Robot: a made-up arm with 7 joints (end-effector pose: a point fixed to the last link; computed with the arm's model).
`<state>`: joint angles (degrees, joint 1 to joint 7).
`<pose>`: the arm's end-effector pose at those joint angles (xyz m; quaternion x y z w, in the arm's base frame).
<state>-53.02 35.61 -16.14 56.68 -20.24 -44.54 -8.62</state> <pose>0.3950 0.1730 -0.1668 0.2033 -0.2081 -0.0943 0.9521</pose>
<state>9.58 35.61 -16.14 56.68 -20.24 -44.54 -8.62</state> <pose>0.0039 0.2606 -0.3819 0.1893 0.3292 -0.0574 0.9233</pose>
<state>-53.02 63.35 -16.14 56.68 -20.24 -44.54 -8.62</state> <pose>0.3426 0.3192 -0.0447 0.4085 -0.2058 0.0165 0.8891</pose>
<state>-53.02 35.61 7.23 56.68 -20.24 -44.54 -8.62</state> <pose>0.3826 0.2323 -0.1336 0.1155 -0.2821 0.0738 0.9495</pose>
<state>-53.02 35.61 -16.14 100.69 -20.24 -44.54 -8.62</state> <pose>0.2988 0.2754 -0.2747 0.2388 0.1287 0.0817 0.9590</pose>
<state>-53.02 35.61 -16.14 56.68 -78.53 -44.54 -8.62</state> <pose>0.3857 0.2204 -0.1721 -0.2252 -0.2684 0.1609 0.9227</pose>
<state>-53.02 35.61 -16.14 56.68 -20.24 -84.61 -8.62</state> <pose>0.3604 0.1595 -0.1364 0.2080 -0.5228 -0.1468 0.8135</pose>
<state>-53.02 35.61 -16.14 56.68 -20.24 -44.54 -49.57</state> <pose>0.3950 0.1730 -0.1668 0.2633 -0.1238 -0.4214 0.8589</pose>
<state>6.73 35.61 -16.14 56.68 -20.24 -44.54 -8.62</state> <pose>0.0256 0.2591 -0.3821 0.1913 0.3057 -0.0596 0.9308</pose>
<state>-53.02 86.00 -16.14 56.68 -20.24 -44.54 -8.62</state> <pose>0.2641 0.3837 0.0812 0.5588 -0.1950 0.1065 0.7990</pose>
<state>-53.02 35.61 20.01 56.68 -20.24 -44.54 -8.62</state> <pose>0.3672 0.2655 -0.1235 0.0653 -0.3179 0.1648 0.9314</pose>
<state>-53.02 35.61 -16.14 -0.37 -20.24 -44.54 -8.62</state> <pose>0.3272 0.0362 -0.0006 0.1146 -0.5927 -0.2984 0.7393</pose>
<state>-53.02 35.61 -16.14 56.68 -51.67 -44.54 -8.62</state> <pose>0.3916 0.1996 -0.1637 -0.0283 -0.2485 0.0445 0.9672</pose>
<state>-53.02 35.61 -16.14 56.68 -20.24 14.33 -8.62</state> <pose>0.3910 0.1982 -0.2308 0.1528 0.2883 0.0013 0.9453</pose>
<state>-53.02 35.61 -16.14 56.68 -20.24 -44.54 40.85</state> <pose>0.3950 0.1730 -0.1668 0.0976 -0.2741 0.3127 0.9042</pose>
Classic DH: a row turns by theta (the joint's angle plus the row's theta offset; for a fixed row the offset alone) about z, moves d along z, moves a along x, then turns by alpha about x. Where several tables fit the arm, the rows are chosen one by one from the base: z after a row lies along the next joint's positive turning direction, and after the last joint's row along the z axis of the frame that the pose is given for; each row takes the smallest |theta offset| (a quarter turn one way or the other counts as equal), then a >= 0, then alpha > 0; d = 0 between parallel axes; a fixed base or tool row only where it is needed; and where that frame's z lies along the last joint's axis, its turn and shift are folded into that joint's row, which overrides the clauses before.
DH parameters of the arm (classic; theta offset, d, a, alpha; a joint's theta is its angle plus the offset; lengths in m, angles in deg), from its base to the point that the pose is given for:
base (fixed): -4.07 0 0 -74.51
joint 1: -75.12 0.0282 -0.0104 -90
joint 2: 74 -0.0004 -0.009 90
joint 3: 90 -0.2325 0.015 -90
joint 4: 90 0.003 0.0162 90
joint 5: 0 0.1847 -0.0004 -90
joint 6: -90 0 0.0701 90
joint 7: 0 0.0004 0 0

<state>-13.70 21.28 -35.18 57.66 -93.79 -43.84 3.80</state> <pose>0.1335 0.1594 -0.4248 -0.2463 0.1795 0.3707 0.8773</pose>
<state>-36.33 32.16 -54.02 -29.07 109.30 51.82 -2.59</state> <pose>0.2135 -0.0543 -0.1034 0.7272 -0.3752 0.2372 0.5237</pose>
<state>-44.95 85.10 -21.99 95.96 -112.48 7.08 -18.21</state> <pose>0.0997 0.5046 -0.0239 -0.2296 -0.1346 0.4993 0.8245</pose>
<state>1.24 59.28 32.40 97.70 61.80 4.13 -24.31</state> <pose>-0.1043 0.4418 -0.2338 0.2803 0.8805 0.0452 0.3797</pose>
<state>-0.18 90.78 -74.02 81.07 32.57 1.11 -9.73</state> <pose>0.0079 0.5171 -0.0250 -0.6401 -0.7190 0.2149 0.1646</pose>
